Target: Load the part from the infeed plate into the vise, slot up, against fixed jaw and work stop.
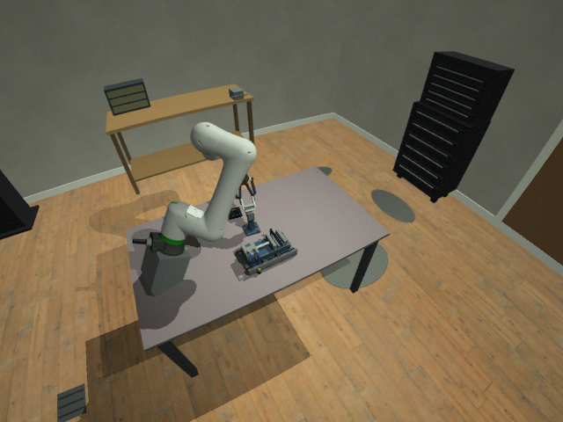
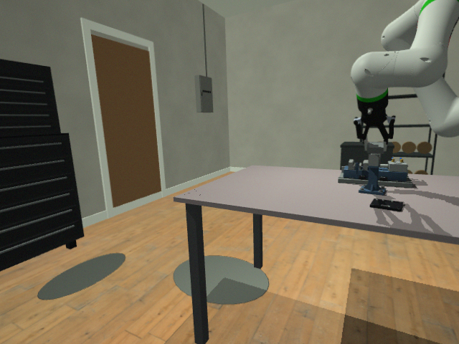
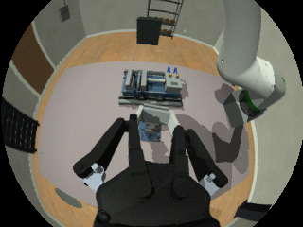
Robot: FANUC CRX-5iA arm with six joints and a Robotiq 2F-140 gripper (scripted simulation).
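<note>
Right now my hand is 2 cm to the left of the part and 1 cm above it. The rest, counted from my hand: air cylinder 9 cm behind, 23 cm to the right, 13 cm below; then vise 1 cm ahead, 22 cm to the right, 16 cm below; then black infeed plate 5 cm behind, 17 cm to the left, 20 cm below.
</note>
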